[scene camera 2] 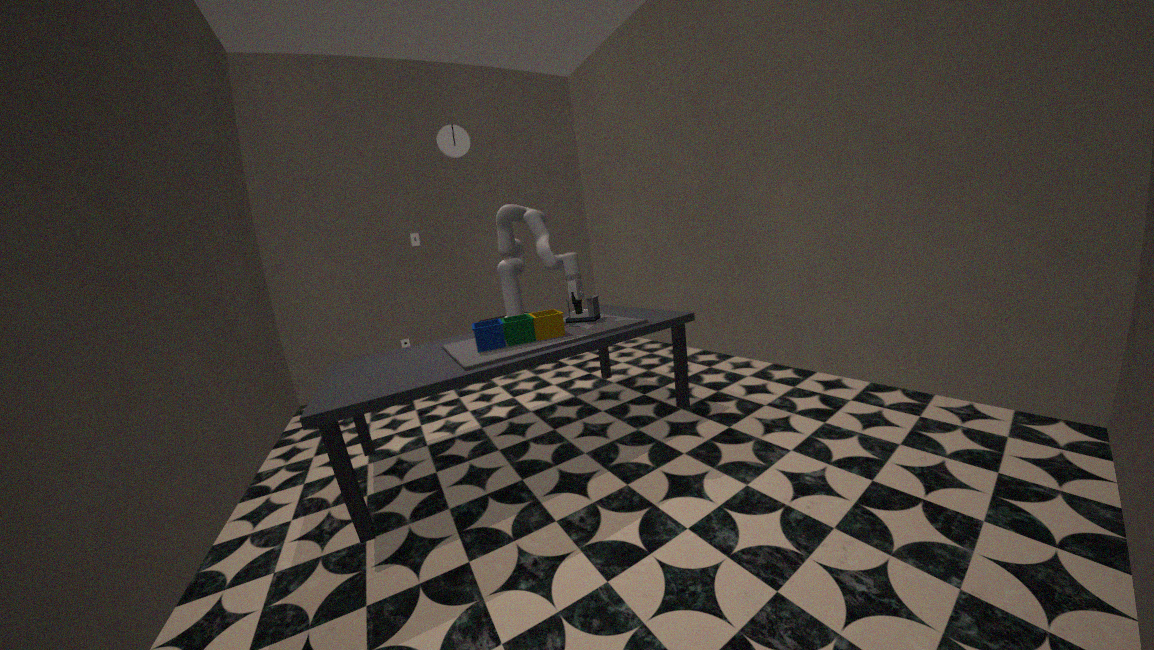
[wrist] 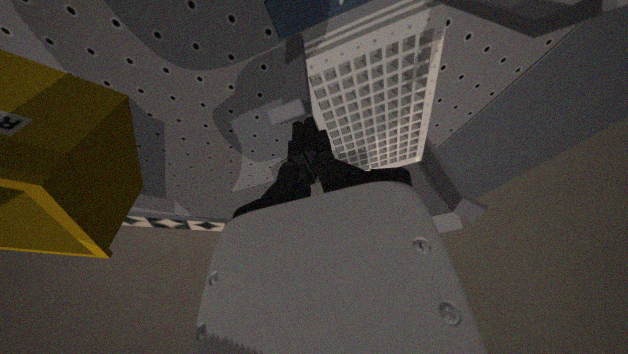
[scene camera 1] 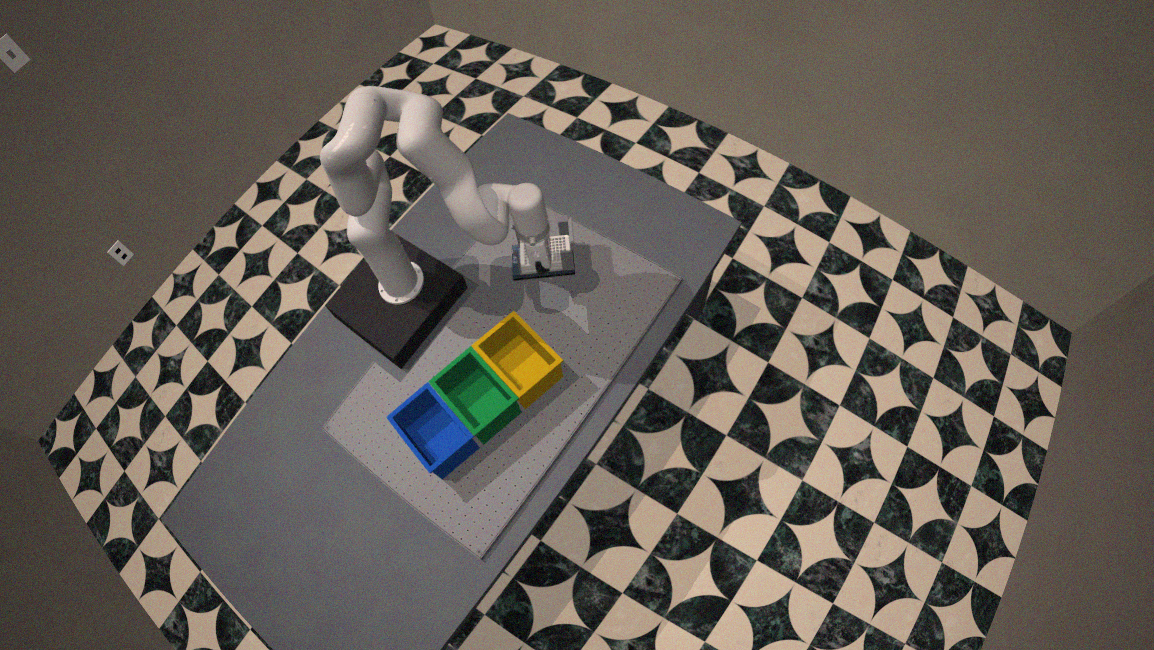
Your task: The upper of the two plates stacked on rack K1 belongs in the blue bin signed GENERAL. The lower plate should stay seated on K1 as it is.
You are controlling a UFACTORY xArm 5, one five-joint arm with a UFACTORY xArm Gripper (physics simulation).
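Places are measured from the arm's base along level axes (x left, y back, z up), in centimetres.
Pixels of known places: gripper, between the fingertips: (scene camera 2: 579, 313) (wrist: 309, 133) (scene camera 1: 543, 269); arm's base, origin of its link: (scene camera 1: 401, 283).
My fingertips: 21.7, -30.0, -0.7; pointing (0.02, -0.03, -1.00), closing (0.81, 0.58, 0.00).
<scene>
For each thing: its top centre in the pictures, then the offset to it from my fingertips, as dx, dy, dz. Level surfaces: height alone.
- white gridded plate, centre of its top: (wrist: 375, 126) (scene camera 1: 545, 250) +4.6, +2.5, +0.8
- rack K1, centre of its top: (wrist: 412, 197) (scene camera 1: 539, 235) (scene camera 2: 581, 297) +4.2, +3.0, +7.5
- green bin, centre of its top: (scene camera 1: 472, 389) (scene camera 2: 516, 318) -36.1, -5.4, +5.5
- perforated board, height of its surface: dz -4.5
- grey table, height of its surface: dz -5.8
A white gridded plate (scene camera 1: 559, 243) (wrist: 382, 100) sits on rack K1 (scene camera 1: 561, 273) (scene camera 2: 593, 306), which has a dark base and upright grey posts. Layered pale edges show at one end of the plate in the wrist view, but I cannot clearly separate upper and lower plates. My gripper (scene camera 1: 541, 268) (scene camera 2: 577, 308) (wrist: 309, 133) is shut and empty, its black fingertips beside the plate's long edge in the wrist view. Contact is unclear. The blue bin (scene camera 1: 436, 427) (scene camera 2: 488, 335) is the farthest of the bins from the rack; its sign is not readable.
A green bin (scene camera 1: 474, 393) (scene camera 2: 519, 330) stands between the blue bin and a yellow bin (scene camera 1: 519, 357) (scene camera 2: 549, 324) (wrist: 95, 130). The yellow bin is nearest the rack. All stand on a perforated board (scene camera 1: 379, 427) on the grey table (scene camera 1: 266, 484).
</scene>
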